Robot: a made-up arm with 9 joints. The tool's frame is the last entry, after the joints. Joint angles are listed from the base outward.
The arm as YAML. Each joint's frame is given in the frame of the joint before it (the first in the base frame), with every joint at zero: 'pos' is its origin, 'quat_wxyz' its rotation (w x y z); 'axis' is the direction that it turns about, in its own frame. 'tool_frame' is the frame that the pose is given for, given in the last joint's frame.
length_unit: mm
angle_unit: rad
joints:
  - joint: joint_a
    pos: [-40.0, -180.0, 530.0]
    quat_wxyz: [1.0, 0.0, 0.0, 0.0]
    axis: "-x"
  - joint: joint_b
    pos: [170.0, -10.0, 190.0]
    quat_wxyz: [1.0, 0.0, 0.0, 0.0]
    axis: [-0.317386, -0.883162, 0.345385]
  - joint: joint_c
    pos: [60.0, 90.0, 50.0]
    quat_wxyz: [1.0, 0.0, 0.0, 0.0]
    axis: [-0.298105, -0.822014, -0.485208]
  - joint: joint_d
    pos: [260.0, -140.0, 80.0]
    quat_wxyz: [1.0, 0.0, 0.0, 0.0]
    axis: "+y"
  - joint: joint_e
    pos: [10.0, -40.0, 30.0]
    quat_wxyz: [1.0, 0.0, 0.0, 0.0]
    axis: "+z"
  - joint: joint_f
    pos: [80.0, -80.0, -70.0]
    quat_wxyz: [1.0, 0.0, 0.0, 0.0]
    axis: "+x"
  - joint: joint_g
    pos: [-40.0, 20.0, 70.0]
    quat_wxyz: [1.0, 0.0, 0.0, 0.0]
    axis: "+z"
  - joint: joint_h
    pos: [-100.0, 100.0, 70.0]
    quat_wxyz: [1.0, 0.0, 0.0, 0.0]
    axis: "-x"
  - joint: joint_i
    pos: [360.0, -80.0, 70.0]
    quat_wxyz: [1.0, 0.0, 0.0, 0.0]
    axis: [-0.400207, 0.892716, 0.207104]
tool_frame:
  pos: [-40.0, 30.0, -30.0]
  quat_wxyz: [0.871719, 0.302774, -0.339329, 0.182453]
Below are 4 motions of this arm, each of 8 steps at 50 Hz.
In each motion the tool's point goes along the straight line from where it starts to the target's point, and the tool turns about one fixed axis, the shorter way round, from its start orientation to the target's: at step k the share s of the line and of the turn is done. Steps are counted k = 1, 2, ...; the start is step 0. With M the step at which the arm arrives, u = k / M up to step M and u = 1 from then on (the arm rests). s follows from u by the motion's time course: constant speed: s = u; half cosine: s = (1 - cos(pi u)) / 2; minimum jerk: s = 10 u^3 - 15 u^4 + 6 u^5.
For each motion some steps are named. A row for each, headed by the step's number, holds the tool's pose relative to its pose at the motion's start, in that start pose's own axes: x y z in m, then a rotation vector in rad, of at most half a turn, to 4 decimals.
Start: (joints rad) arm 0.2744 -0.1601 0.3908 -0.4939 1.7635 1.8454 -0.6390 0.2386 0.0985
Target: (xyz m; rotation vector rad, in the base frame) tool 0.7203 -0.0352 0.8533 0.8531 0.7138 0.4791
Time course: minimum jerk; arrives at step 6
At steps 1, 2, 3, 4, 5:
1: -0.0002 -0.0007 0.0004 -0.0007 0.0010 -0.0018
2: -0.0013 -0.0039 0.0024 -0.0043 0.0059 -0.0107
3: -0.0030 -0.0093 0.0057 -0.0103 0.0141 -0.0256
4: -0.0048 -0.0147 0.0090 -0.0162 0.0223 -0.0404
5: -0.0058 -0.0180 0.0110 -0.0198 0.0272 -0.0494

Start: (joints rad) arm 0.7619 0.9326 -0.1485 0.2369 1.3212 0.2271 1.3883 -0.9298 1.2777
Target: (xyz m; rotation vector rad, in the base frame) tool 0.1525 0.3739 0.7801 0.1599 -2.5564 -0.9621
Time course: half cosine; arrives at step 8
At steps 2, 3, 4, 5, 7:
2: -0.0060 0.0015 0.0053 -0.0021 -0.0159 0.0154
3: -0.0127 0.0032 0.0112 -0.0043 -0.0336 0.0324
4: -0.0205 0.0051 0.0181 -0.0070 -0.0544 0.0525
5: -0.0283 0.0071 0.0250 -0.0097 -0.0752 0.0726
7: -0.0394 0.0099 0.0348 -0.0135 -0.1046 0.1010

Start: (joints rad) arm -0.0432 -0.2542 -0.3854 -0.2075 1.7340 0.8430 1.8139 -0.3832 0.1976
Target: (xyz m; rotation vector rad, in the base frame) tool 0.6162 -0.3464 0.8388 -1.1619 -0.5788 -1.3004
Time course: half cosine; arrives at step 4
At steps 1, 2, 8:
1: 0.0001 -0.0009 0.0004 0.0010 0.0003 -0.0036
2: 0.0003 -0.0032 0.0012 0.0033 0.0010 -0.0125
8: 0.0006 -0.0064 0.0025 0.0065 0.0019 -0.0249

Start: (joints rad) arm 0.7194 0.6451 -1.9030 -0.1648 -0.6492 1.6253 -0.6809 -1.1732 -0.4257
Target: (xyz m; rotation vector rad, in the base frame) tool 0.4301 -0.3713 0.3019 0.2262 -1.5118 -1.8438
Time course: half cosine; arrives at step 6
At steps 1, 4, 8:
1: 0.0008 0.0003 -0.0001 0.0006 -0.0032 0.0073
4: 0.0094 0.0030 -0.0006 0.0072 -0.0357 0.0821
8: 0.0125 0.0040 -0.0008 0.0095 -0.0476 0.1095

